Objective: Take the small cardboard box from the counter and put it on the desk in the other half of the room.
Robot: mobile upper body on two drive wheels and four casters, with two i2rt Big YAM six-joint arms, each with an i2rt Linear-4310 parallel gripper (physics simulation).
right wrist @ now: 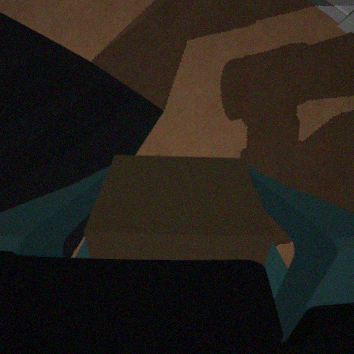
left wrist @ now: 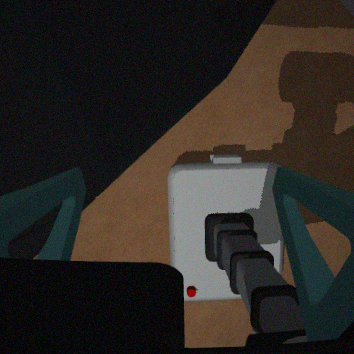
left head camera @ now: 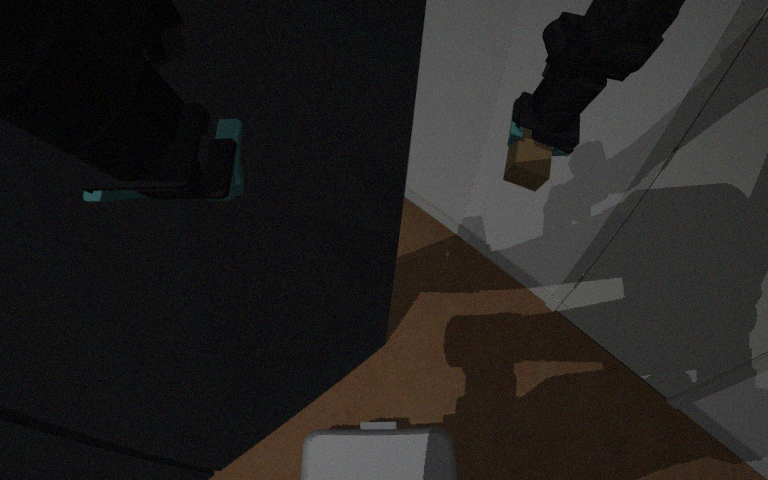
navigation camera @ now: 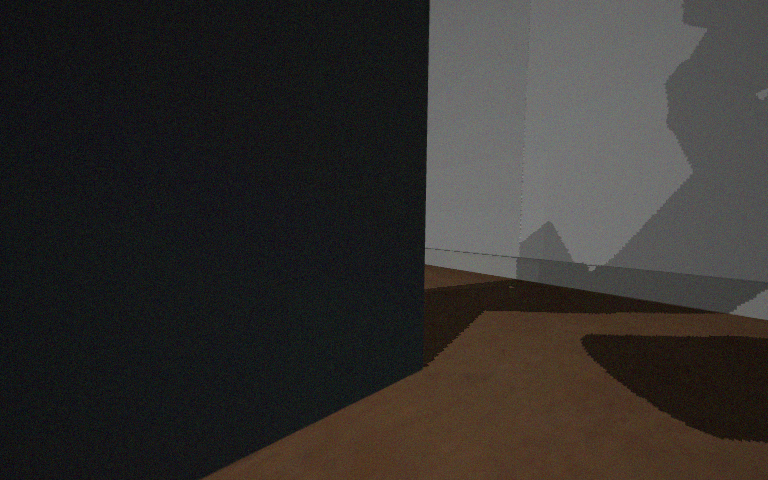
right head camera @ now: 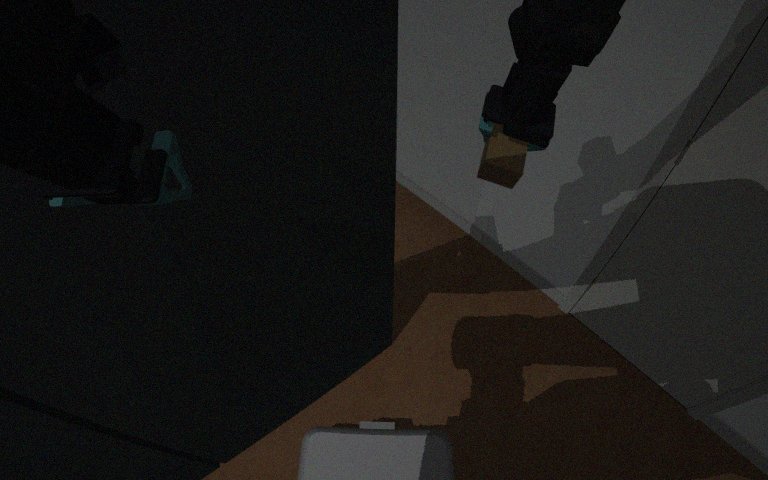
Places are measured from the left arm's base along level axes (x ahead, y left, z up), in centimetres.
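Pixels of known places: left gripper, fingertip midpoint: [left wrist: 178,177] [left head camera: 197,188] [right head camera: 155,193]; right gripper, fingertip midpoint: [right wrist: 178,176].
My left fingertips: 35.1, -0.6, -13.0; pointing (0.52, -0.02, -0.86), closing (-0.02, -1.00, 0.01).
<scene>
Behind a point stands the place of what it marks, as x, y, z.
The small cardboard box [left head camera: 527,161] @[51.4, -42.4, -19.9] [right head camera: 502,161] @[50.8, -42.9, -20.2] [right wrist: 180,200] @[58.3, -45.7, -18.6] is brown and hangs in the air at the upper right of both head views. My right gripper [left head camera: 538,146] @[58.7, -45.3, -22.1] [right head camera: 509,138] @[58.7, -45.3, -22.1] [right wrist: 178,176] @[58.7, -45.3, -22.1] is shut on it, with a teal finger on each side. My left gripper [left wrist: 178,177] @[35.1, -0.6, -13.0] is open, its two teal fingers wide apart over the robot's own base in the left wrist view; it also shows at the left of both head views against a dark surface. The counter and the desk cannot be made out in these views.
A tall dark wall or panel [left head camera: 317,226] @[59.0, -7.5, -43.2] [right head camera: 294,226] @[57.9, -6.3, -42.0] [navigation camera: 226,226] @[59.0, -7.5, -118.7] fills the left side, close by. Beyond its edge stands a pale grey wall [left head camera: 453,113] @[164.2, -60.6, -68.7] [navigation camera: 475,141] @[164.5, -60.4, -81.8]. Brown floor [left head camera: 362,390] @[53.8, -16.7, -141.0] [navigation camera: 453,407] @[67.6, -30.1, -141.0] with robot-shaped shadows runs between them. The robot's white base [left head camera: 368,455] @[23.0, -18.8, -115.0] [left wrist: 195,195] @[18.6, -8.4, -115.0] shows below.
</scene>
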